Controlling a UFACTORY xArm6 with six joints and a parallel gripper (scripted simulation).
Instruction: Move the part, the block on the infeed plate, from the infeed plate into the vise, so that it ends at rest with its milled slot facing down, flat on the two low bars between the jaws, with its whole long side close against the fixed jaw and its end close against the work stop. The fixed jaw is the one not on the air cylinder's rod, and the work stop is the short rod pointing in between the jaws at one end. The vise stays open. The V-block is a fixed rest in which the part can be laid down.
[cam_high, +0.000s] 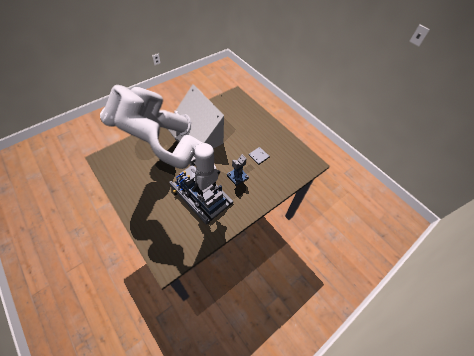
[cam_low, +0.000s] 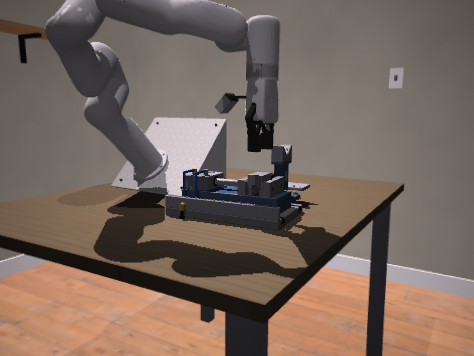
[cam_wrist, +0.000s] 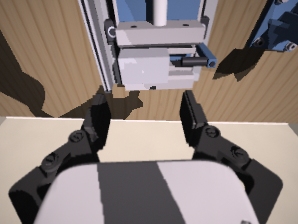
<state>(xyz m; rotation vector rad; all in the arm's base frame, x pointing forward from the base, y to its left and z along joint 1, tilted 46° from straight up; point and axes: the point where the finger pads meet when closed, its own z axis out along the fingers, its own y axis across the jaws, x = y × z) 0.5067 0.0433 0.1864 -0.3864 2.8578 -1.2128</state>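
The part lies 90 mm below my hand. Also, from my hand: moving jaw (40 mm behind, 10 mm to the left, 100 mm below); then fixed jaw (20 mm ahead, 30 mm to the left, 100 mm below); then work stop (20 mm behind, 60 mm to the left, 90 mm below).
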